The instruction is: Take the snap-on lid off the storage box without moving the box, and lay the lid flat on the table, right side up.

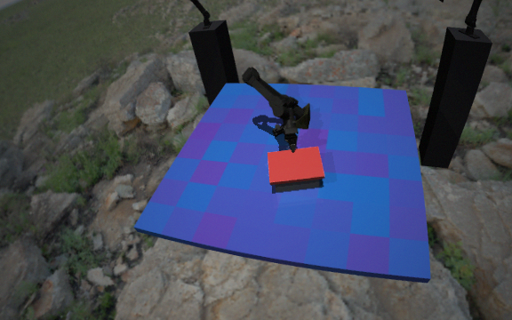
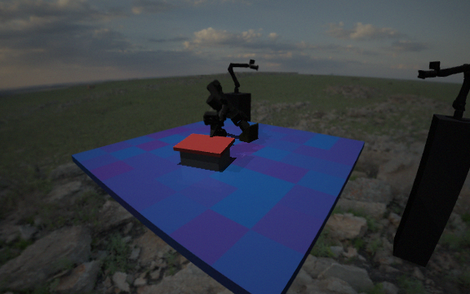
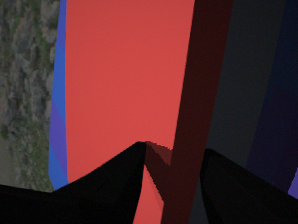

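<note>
Right now my gripper tip is 7 cm short of the red lid and 2 cm to the right of it. The rest, counted from my gripper tip: storage box 7 cm ahead, 2 cm to the left, 5 cm below.
</note>
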